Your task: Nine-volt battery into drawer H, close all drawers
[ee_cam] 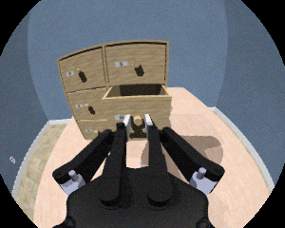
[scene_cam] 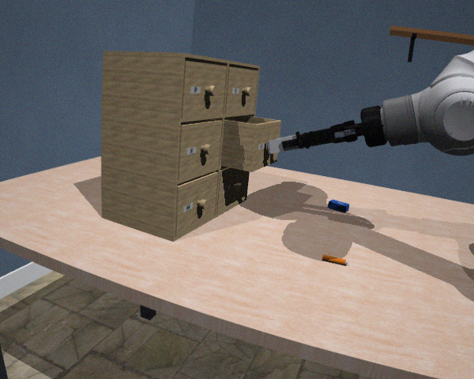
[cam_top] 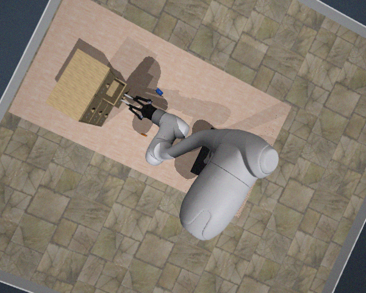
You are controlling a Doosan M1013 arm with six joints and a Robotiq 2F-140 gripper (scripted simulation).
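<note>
The nine-volt battery is 16 cm to the right of my hand, 16 cm below it and 11 cm behind it. Round my hand: drawer (12 cm ahead, 3 cm below, 1 cm to the right); small orange cylinder (16 cm below, 15 cm to the left, 15 cm behind).
</note>
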